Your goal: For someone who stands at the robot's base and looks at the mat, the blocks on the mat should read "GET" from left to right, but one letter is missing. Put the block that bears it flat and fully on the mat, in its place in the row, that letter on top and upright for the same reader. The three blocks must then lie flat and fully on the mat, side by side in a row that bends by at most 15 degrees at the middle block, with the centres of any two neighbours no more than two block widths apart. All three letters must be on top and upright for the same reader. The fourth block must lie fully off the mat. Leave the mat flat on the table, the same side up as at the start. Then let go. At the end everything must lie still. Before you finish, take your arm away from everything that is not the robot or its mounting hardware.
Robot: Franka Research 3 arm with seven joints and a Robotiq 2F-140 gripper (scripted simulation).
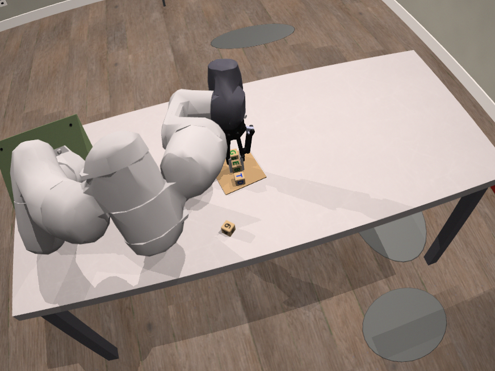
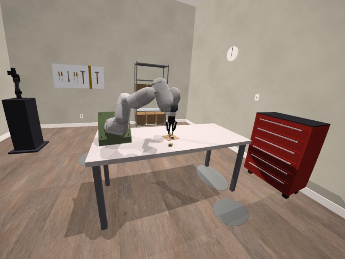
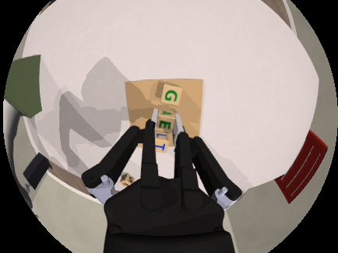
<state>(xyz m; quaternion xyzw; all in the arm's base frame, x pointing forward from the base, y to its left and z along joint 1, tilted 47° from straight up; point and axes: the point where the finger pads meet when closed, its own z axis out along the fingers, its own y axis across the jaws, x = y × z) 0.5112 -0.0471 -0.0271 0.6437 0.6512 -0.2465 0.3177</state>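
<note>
Right now the E block is 20 mm below my hand. From my hand the other things lie so: tan mat (40 mm below); then T block (50 mm to the right, 20 mm below); then G block (50 mm to the left, 20 mm below).
</note>
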